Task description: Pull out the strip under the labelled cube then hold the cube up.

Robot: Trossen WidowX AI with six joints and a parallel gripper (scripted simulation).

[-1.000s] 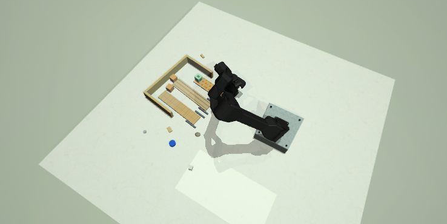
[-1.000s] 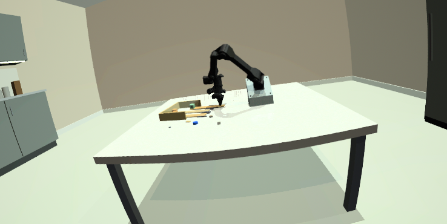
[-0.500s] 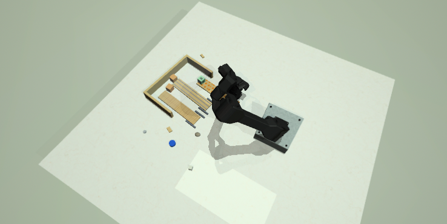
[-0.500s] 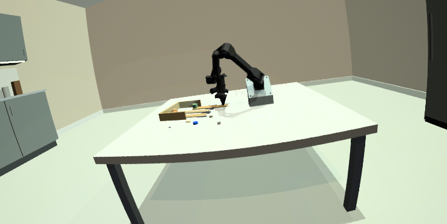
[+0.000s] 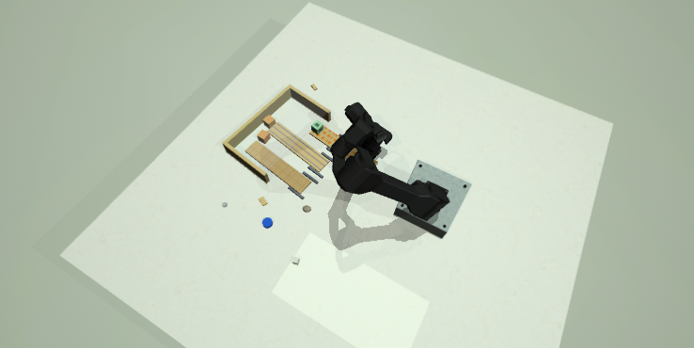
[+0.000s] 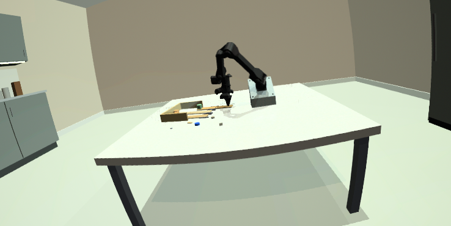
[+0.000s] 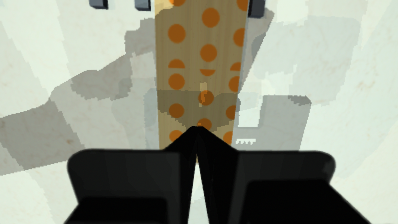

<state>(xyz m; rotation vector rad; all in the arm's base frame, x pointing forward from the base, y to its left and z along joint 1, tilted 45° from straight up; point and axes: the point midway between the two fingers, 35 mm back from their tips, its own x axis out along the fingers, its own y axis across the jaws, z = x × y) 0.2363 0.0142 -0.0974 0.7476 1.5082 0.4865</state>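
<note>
Now: the labelled cube 21 cm ahead of my gripper tip, 4 cm to the right of it and 2 cm above it. Also, from my gripper tip: blue disc 17 cm ahead, 33 cm to the left.
</note>
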